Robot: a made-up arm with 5 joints.
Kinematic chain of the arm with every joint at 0, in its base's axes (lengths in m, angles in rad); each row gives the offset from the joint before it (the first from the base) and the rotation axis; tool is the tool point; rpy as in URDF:
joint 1: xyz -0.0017 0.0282 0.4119 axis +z
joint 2: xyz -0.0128 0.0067 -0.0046 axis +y
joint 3: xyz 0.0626 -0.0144 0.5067 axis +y
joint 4: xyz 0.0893 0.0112 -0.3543 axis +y
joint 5: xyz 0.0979 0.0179 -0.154 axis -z
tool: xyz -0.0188 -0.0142 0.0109 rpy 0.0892 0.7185 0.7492
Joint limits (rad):
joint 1: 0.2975..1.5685
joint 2: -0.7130..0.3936
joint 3: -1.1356..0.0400
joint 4: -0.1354..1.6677
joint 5: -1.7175..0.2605
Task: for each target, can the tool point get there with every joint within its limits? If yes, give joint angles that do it. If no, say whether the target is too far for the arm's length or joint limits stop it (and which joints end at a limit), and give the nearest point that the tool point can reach.
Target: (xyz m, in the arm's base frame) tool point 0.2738 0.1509 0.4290
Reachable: yes | joints 0.3993 0.0956 -0.3885 0.7067 -0.0693
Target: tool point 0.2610 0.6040 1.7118
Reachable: no: too far | nearest point 0.1364 0.3308 1.1051 | short by 0.677 m
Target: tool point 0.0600 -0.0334 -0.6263
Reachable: no: joint limits stop it (at a limit: joint 1, joint 2, joint 5) | nearest point 0.1559 0.0816 0.3074 | short by 0.946 m
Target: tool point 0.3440 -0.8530 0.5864
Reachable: no: joint limits stop it (at a limit: joint 1, joint 2, joint 3, joint 4) | nearest point -0.0102 -0.0553 0.4665 | short by 0.881 m
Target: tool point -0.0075 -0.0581 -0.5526
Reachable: no: joint limits stop it (at a limit: joint 1, joint 2, joint 3, joint 5) | nearest point 0.1275 0.0729 0.3122 | short by 0.885 m
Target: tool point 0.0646 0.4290 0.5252
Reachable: yes | joints 1.4112 0.1582 -0.8912 1.4652 -0.7425
